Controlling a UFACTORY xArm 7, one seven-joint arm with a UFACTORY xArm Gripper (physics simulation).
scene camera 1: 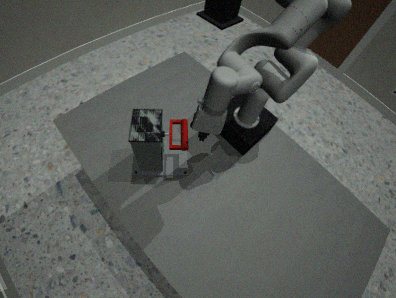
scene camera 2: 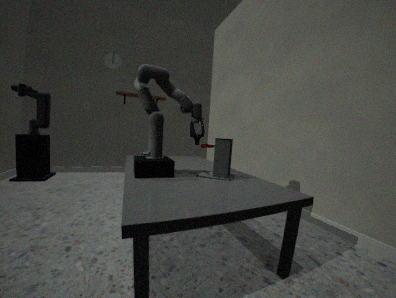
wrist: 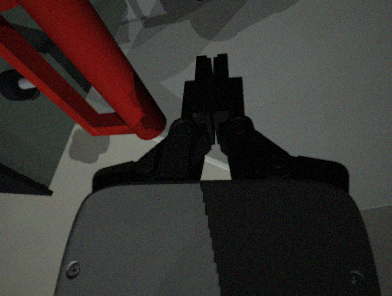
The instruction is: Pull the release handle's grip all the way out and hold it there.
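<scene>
The red release handle point(scene camera 1: 184, 135) point(scene camera 2: 207, 146) point(wrist: 102, 60) is a rectangular frame with a thick round grip bar on its outer side. It sits close to the upright box point(scene camera 1: 147, 157) point(scene camera 2: 222, 157) point(wrist: 30, 130), with a short piece of rod point(scene camera 1: 166, 134) point(wrist: 26, 83) showing at the box's collar. My gripper point(scene camera 1: 202, 136) point(scene camera 2: 197, 143) point(wrist: 214, 74) is shut and empty, its fingertips together. It is beside the handle, on the side away from the box, apart from the grip bar. In the wrist view the grip bar is left of the fingers.
The box stands on a thin base plate point(scene camera 2: 204, 175) on the grey table point(scene camera 1: 280, 225) point(scene camera 2: 200, 200). My arm's black base block point(scene camera 1: 245, 143) point(scene camera 2: 154, 168) is on the table on the handle's outer side. Another arm on a black pedestal point(scene camera 2: 32, 157) stands on the floor.
</scene>
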